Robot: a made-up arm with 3 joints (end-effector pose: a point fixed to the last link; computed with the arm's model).
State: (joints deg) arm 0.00 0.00 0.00
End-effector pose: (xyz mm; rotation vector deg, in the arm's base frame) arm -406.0 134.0 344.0 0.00 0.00 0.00
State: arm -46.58 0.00 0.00
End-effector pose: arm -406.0 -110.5 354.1 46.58 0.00 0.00
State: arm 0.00 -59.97 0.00
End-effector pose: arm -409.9 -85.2 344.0 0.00 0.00 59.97
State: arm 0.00 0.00 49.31
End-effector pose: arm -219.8 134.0 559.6 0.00 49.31 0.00
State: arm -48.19 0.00 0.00
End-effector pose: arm -406.0 -118.6 350.9 48.19 0.00 0.00
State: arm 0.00 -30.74 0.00
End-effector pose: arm -437.3 22.0 344.0 0.00 0.00 30.74
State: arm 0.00 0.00 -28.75
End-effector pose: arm -411.3 134.0 174.5 0.00 -28.75 0.00
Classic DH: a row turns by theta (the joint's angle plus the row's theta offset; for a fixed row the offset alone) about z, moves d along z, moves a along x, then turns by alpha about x. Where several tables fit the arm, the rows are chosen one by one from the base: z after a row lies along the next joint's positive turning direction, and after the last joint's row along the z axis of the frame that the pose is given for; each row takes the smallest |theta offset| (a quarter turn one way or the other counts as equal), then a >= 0, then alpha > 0; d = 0 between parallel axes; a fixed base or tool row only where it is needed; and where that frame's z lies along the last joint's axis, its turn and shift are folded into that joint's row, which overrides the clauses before.
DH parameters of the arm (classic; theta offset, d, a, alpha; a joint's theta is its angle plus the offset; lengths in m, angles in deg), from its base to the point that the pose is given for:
base (fixed): -90 0.065 0 90
joint 1: 0 0.218 -0.021 90
joint 2: -90 -0.184 0.14 90
joint 3: 0 0.113 -0.328 90
tool (fixed): 0 0.095 0 0

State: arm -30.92 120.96 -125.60
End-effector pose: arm -251.6 -147.6 -184.3 -98.35 -45.36 -71.72
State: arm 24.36 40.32 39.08
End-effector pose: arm -186.6 321.5 429.4 -8.80 28.37 -45.67
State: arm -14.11 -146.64 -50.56
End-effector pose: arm -161.8 -144.6 19.4 69.85 -36.38 134.74
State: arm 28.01 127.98 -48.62
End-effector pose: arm -37.8 60.5 33.6 -69.37 -56.84 -114.32
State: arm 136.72 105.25 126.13
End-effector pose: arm -216.9 563.8 56.2 0.71 -16.84 -79.31
